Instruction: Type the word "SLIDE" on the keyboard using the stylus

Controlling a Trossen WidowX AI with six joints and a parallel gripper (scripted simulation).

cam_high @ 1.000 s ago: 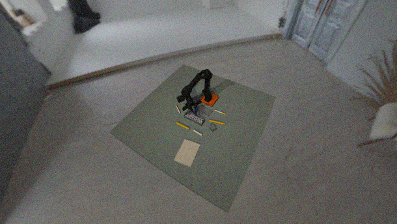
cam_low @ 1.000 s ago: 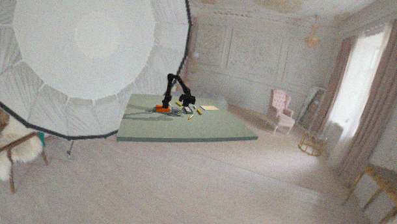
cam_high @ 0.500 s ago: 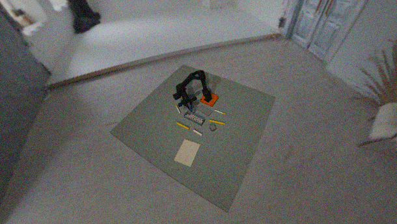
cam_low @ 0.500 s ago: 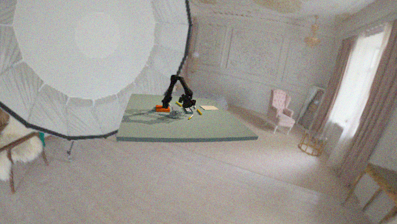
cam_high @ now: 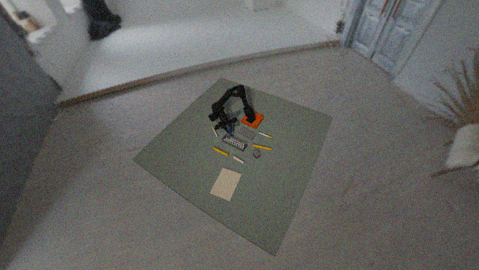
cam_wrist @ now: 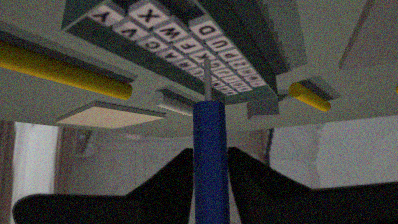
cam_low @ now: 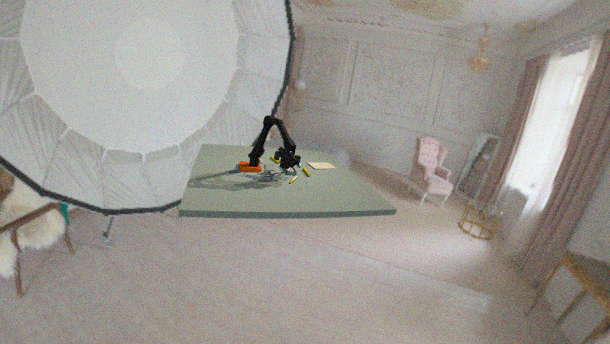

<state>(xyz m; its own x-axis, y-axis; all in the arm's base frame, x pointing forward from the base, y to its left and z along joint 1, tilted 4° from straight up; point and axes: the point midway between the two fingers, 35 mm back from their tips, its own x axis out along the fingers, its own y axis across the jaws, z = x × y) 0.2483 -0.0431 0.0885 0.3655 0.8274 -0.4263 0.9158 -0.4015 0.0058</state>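
Now: gripper tip 12 cm short of the whitish cylinder, 18 cm to the right of it and 8 cm above it. The rest, counted from my gripper tip: grey block (26 cm to the left, 8 cm below); then blue stylus (1 cm below); then grey flat plate (14 cm behind, 6 cm to the left, 9 cm below).
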